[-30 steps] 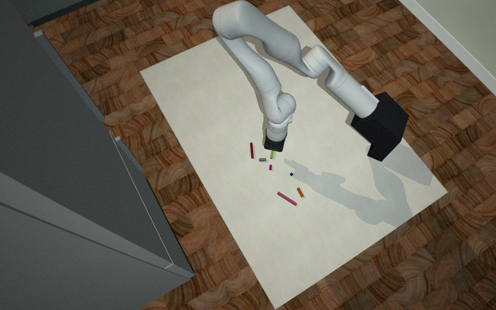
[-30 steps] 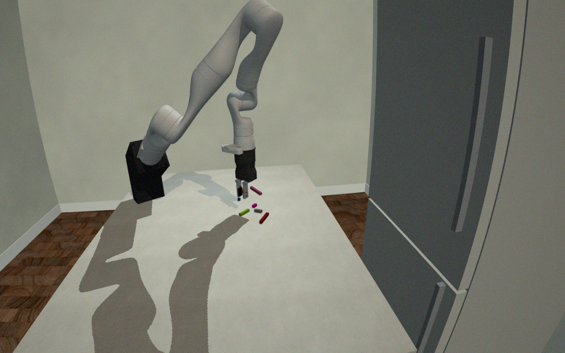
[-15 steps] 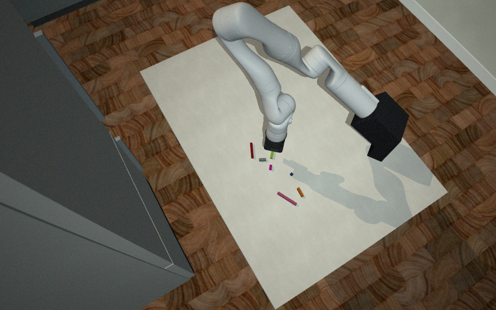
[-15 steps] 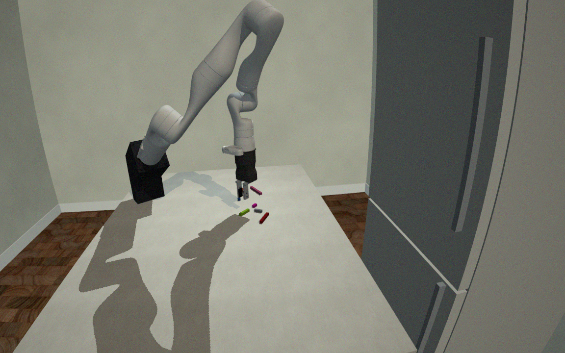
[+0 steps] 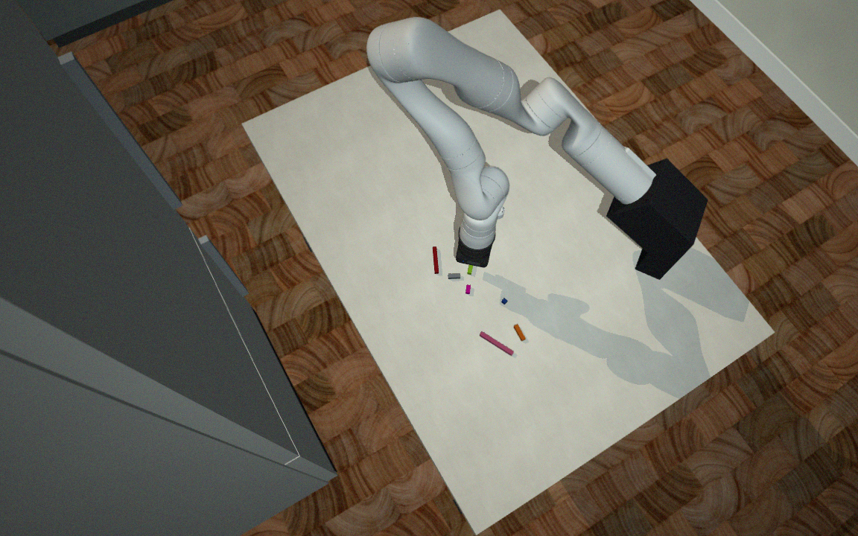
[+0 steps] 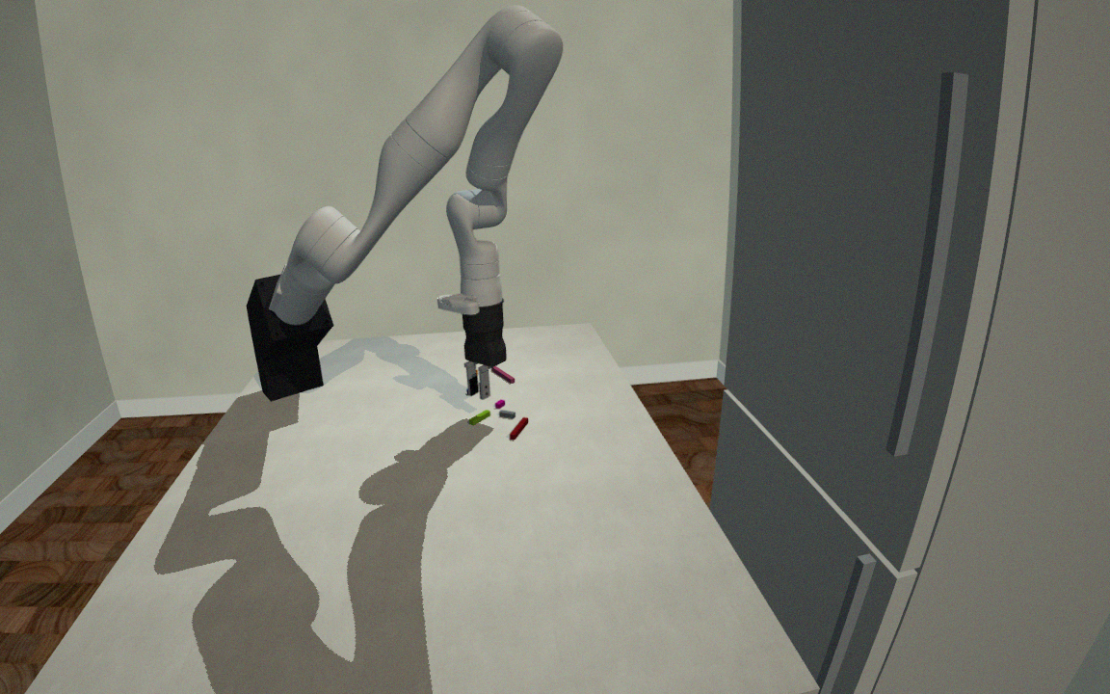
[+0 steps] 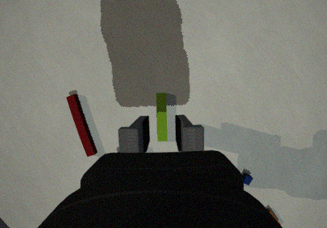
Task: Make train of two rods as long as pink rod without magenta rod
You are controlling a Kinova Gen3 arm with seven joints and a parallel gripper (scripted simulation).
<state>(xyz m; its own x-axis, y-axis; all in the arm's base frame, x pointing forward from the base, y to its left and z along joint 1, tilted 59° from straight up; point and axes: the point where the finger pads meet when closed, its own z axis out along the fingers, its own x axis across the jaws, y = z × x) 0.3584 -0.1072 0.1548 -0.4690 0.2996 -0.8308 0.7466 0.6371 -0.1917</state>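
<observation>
The lime rod is 6 cm below my hand. From my hand the other things lie so: grey rod: 5 cm ahead, 1 cm to the right, 6 cm below; then red rod: 5 cm ahead, 7 cm to the right, 6 cm below; then magenta rod: 5 cm ahead, 4 cm to the left, 6 cm below.
</observation>
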